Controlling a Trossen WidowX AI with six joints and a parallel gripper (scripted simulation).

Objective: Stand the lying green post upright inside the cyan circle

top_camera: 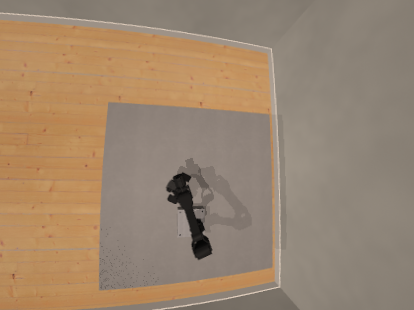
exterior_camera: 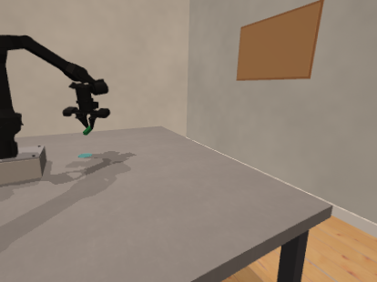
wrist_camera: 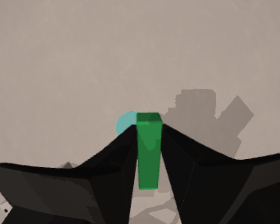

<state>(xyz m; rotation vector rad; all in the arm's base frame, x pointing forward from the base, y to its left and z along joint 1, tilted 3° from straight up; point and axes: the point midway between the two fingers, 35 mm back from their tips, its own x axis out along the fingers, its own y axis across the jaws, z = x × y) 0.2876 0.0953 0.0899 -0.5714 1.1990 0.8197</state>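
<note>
My hand is 3 cm above the green post, 1 cm to the left of it and 1 cm past it. The rest, counted from my hand: cyan circle 15 cm below, 3 cm behind, 1 cm to the right.
</note>
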